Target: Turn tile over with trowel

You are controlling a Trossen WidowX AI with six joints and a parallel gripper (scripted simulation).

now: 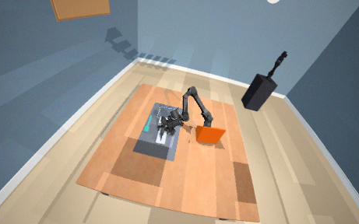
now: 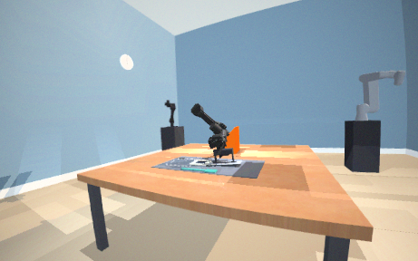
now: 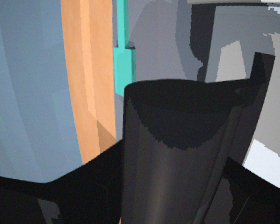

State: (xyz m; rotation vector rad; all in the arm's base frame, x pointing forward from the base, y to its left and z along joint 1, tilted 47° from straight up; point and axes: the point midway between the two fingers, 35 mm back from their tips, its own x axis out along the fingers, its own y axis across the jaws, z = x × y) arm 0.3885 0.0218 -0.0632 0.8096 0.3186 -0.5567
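The grey mat is 10 mm behind my gripper tip, 70 mm to the right of it and 80 mm below it. From my gripper tip the other things lie so: flat teal tile 130 mm ahead, 60 mm to the right, 50 mm below.
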